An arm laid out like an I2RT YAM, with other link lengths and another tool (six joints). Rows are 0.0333 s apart.
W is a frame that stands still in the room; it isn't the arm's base.
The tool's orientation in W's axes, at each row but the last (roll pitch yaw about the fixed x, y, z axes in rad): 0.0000, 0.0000, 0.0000; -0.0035, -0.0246, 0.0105; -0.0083, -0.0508, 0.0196; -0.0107, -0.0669, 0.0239; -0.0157, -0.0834, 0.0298; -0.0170, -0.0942, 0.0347; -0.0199, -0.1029, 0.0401; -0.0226, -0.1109, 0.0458; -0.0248, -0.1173, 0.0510; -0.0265, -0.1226, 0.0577
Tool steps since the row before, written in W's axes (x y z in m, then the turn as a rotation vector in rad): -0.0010, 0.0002, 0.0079, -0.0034, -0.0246, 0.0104; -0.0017, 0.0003, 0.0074, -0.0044, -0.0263, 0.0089; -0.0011, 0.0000, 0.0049, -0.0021, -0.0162, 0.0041; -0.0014, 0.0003, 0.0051, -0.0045, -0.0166, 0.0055; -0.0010, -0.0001, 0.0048, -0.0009, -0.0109, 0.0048; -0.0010, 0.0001, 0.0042, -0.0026, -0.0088, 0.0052; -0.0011, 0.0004, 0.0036, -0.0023, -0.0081, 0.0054; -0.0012, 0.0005, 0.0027, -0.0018, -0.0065, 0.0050; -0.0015, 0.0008, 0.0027, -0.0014, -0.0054, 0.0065; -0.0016, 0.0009, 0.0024, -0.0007, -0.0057, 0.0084
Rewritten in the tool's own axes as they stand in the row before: -0.0010, 0.0002, 0.0079, -0.0034, -0.0246, 0.0104; -0.0015, 0.0003, 0.0074, -0.0045, -0.0263, 0.0089; -0.0008, 0.0000, 0.0049, -0.0022, -0.0162, 0.0041; -0.0010, 0.0003, 0.0052, -0.0045, -0.0165, 0.0056; -0.0006, -0.0001, 0.0049, -0.0008, -0.0109, 0.0047; -0.0006, 0.0001, 0.0043, -0.0024, -0.0088, 0.0053; -0.0007, 0.0004, 0.0037, -0.0021, -0.0081, 0.0055; -0.0009, 0.0005, 0.0028, -0.0015, -0.0065, 0.0051; -0.0011, 0.0008, 0.0029, -0.0009, -0.0055, 0.0065; -0.0012, 0.0009, 0.0026, 0.0000, -0.0059, 0.0083
